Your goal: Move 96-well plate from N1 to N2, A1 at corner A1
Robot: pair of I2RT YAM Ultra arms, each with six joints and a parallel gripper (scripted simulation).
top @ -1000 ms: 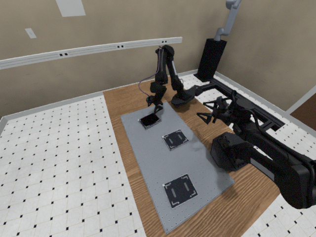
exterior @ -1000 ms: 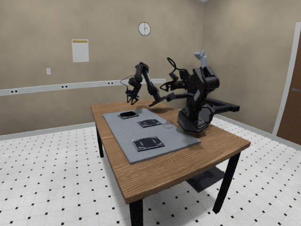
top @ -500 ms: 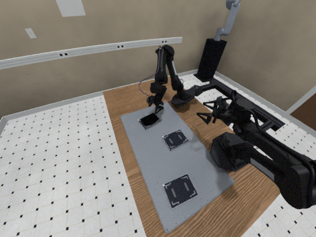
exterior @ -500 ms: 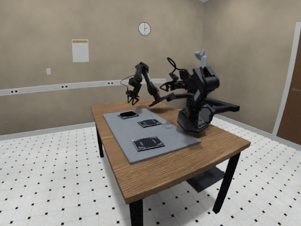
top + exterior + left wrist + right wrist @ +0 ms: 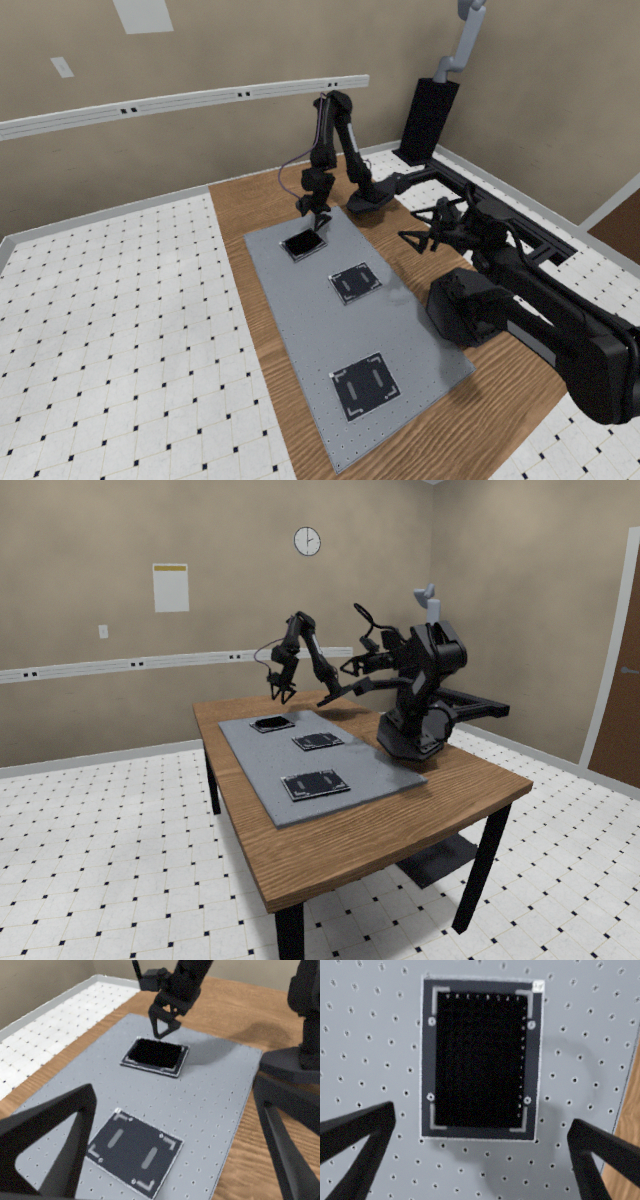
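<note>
Right now the black 96-well plate is 30 mm ahead of my right hand, 10 mm to the left of it and 90 mm below it.
</note>
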